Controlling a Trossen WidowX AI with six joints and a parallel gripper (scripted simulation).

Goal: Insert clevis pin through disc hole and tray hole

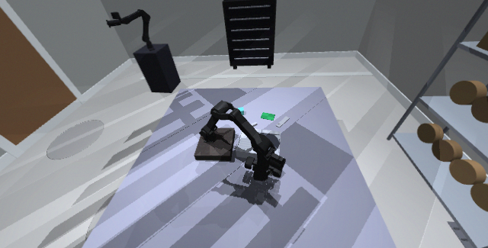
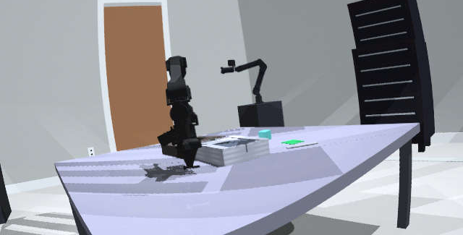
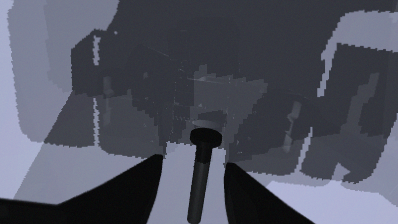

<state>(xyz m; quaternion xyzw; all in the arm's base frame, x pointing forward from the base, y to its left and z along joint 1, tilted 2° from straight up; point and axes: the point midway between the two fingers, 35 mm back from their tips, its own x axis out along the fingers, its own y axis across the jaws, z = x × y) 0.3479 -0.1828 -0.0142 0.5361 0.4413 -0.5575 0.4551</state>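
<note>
Right now my gripper tip is 10 mm to the right of the clevis pin. Round my gripper tip: disc 180 mm to the left, 50 mm above; pale flat bar 430 mm to the left, 110 mm ahead; steel tray 190 mm to the left, 40 mm behind, 40 mm above.
</note>
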